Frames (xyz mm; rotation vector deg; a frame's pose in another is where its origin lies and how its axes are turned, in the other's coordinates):
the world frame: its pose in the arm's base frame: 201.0 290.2 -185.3 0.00 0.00 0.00
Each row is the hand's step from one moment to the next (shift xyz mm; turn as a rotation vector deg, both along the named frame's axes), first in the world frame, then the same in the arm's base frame.
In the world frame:
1: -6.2 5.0 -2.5 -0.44 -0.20 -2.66
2: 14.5 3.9 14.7 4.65 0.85 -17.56
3: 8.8 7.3 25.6 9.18 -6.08 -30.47
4: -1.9 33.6 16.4 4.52 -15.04 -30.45
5: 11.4 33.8 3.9 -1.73 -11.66 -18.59
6: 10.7 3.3 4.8 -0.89 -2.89 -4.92
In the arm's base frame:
1: -6.2 5.0 -2.5 -0.44 -0.20 -2.66
2: 14.5 3.9 14.7 4.65 0.85 -17.56
3: 8.8 7.3 25.6 9.18 -6.08 -30.47
4: -1.9 33.6 16.4 4.52 -15.04 -30.45
5: 11.4 33.8 3.9 -1.73 -11.66 -18.59
6: 10.7 3.3 4.8 -0.89 -2.89 -4.92

